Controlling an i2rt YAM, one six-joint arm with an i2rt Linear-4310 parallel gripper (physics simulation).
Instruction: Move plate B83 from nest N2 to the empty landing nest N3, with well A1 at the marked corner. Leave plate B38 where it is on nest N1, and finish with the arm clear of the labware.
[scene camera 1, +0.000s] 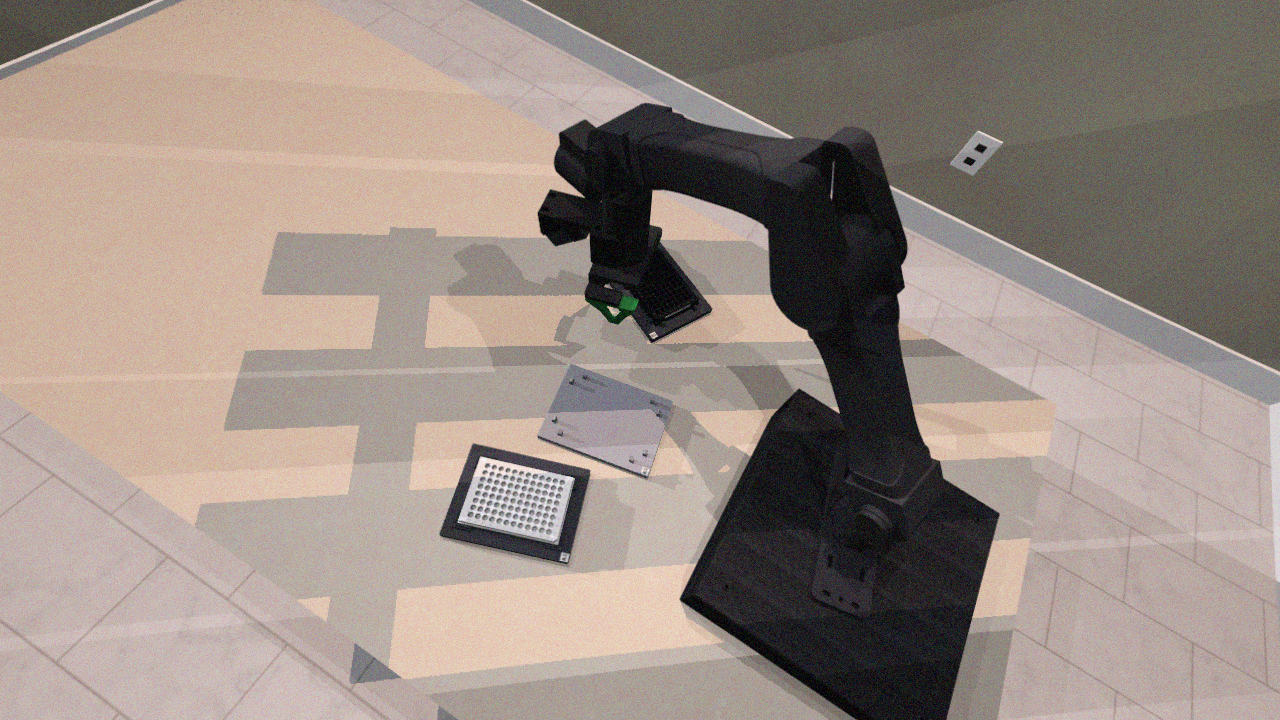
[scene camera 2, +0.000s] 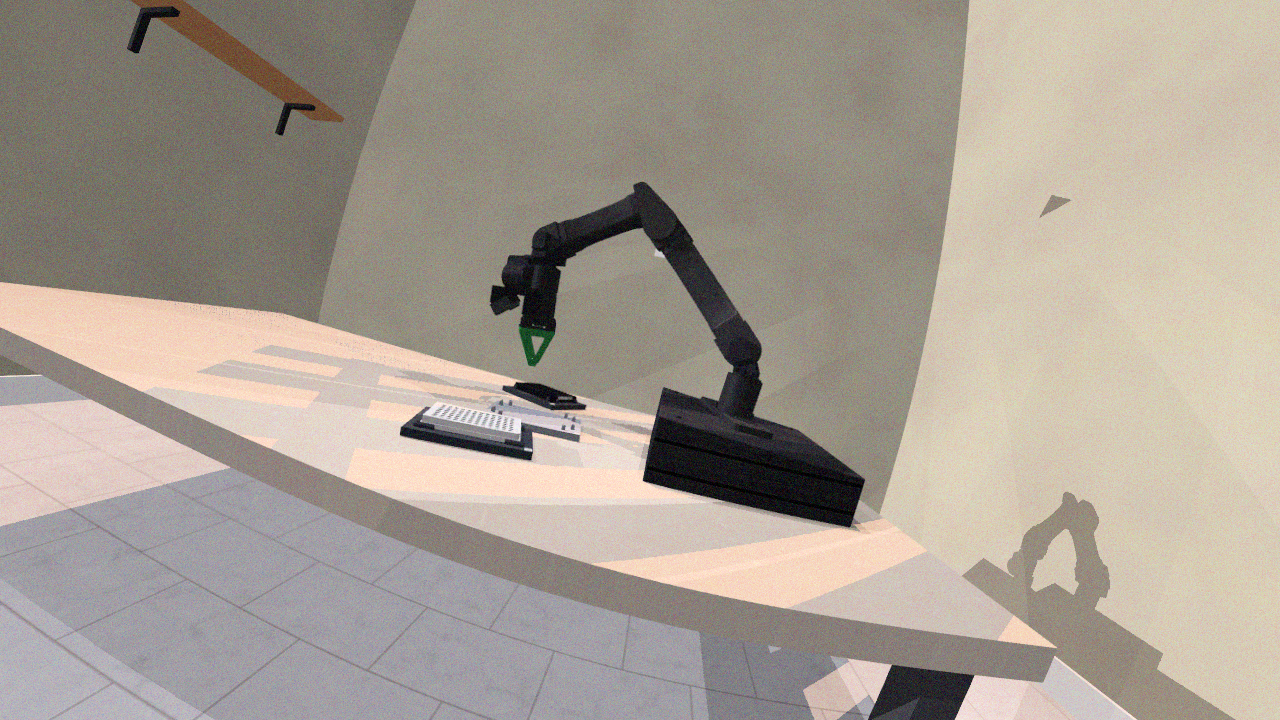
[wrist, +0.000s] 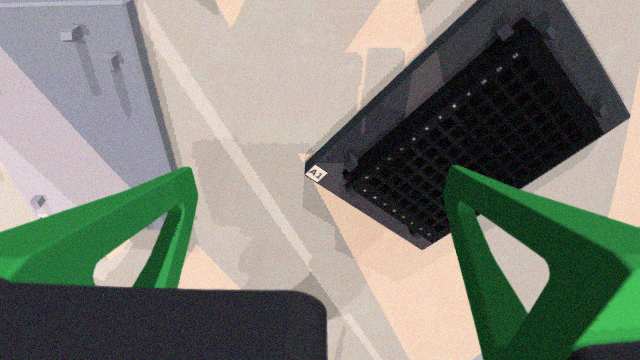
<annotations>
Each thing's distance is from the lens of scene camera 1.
gripper (scene camera 1: 623, 296): 0.77 m
grey nest (scene camera 1: 607, 420): 0.76 m
</annotations>
